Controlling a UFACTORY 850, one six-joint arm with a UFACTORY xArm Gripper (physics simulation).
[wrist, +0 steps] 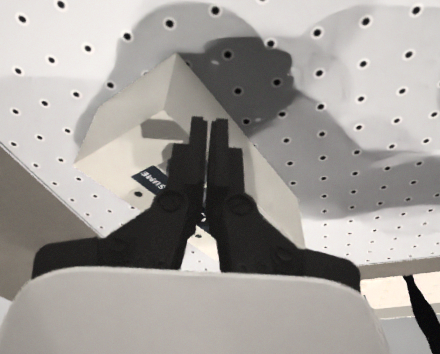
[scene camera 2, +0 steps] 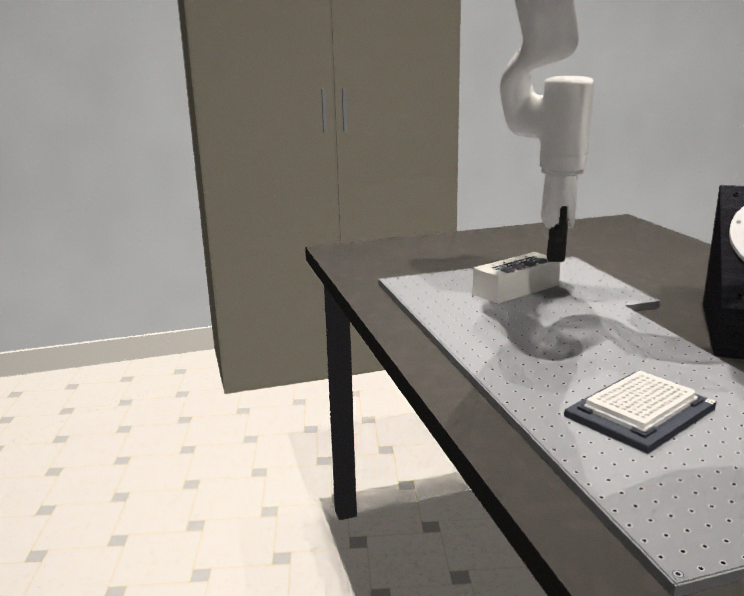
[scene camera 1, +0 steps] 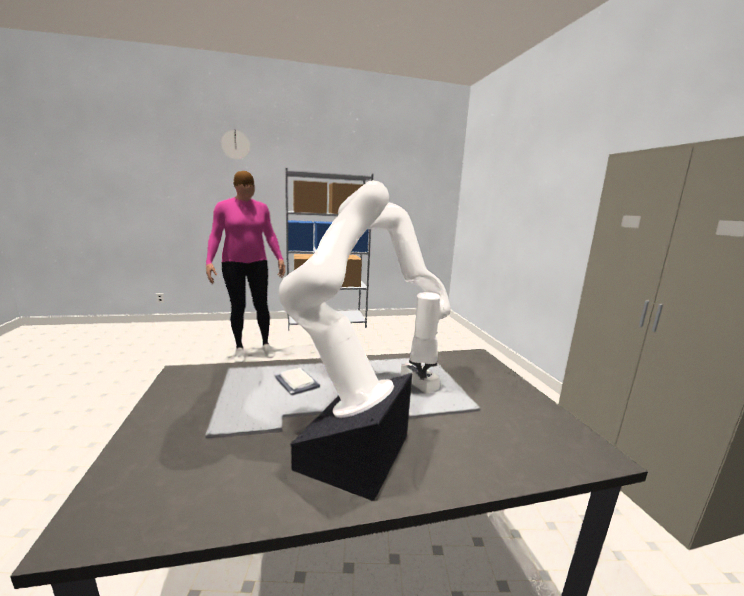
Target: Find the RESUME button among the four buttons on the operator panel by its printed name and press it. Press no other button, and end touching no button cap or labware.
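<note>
The off-white operator panel lies on the perforated board. In the wrist view, the dark RESUME label shows partly, reading "SUME". Beside it, part of a grey cap shows at the fingers' left edge; the fingers hide the rest of it and most of the other caps and labels. My gripper is shut and empty, pointing down over the RESUME end of the panel. Its tips are very close to the panel top; contact with a cap cannot be told.
A white well plate sits in a dark holder on the grey perforated board, well apart from the panel. The black arm base stands on the dark table. A person stands behind the table.
</note>
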